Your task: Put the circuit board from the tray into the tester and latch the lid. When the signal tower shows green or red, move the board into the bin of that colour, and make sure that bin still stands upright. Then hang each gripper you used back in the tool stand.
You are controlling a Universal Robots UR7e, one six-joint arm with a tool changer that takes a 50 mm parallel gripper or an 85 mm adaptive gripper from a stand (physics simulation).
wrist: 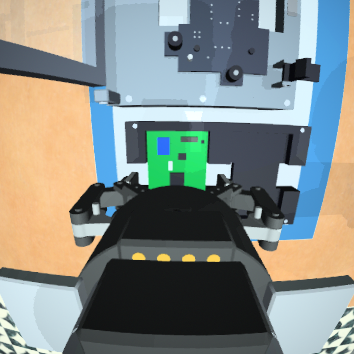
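Frame: origin at the arm's base, x left, y back, z up, level; centimetres.
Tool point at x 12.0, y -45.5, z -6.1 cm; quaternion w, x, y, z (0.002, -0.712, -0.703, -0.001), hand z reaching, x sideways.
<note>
A point is followed by its place in that frame.
The green circuit board (pixel 192 169) @[y -43.6, x 11.5, z -26.9 cm] lies flat in the left part of the dark tray (pixel 250 145) @[y -36.6, x 8.4, z -27.0 cm]; its near end is hidden behind the gripper body. My adaptive gripper (pixel 177 182) is open, with one fingertip left and one right of the board's near part, clear of its edges in this view. How high the fingertips are above the board I cannot tell. The grey tester (pixel 150 80) @[y -48.0, x 1.9, z -22.8 cm] is beyond the tray, with a dark board nest (pixel 225 55) @[y -41.4, x -0.3, z -21.9 cm] and no board on it. Its lid (pixel 50 66) @[y -52.3, x 2.3, z -14.1 cm] stands open to the left. The black latch (pixel 304 71) @[y -36.0, x 1.4, z -18.3 cm] is at the tester's right edge.
A lid hinge block (pixel 106 96) @[y -51.0, x 3.6, z -19.3 cm] sits at the tester's near left corner. Two round knobs (pixel 175 40) @[y -45.7, x -1.0, z -20.7 cm] (pixel 234 74) @[y -40.8, x 1.6, z -20.7 cm] stand up from the nest. A blue mat (pixel 327 100) @[y -25.8, x 2.2, z -28.6 cm] lies under the white base. The bins, signal tower and tool stand do not show.
</note>
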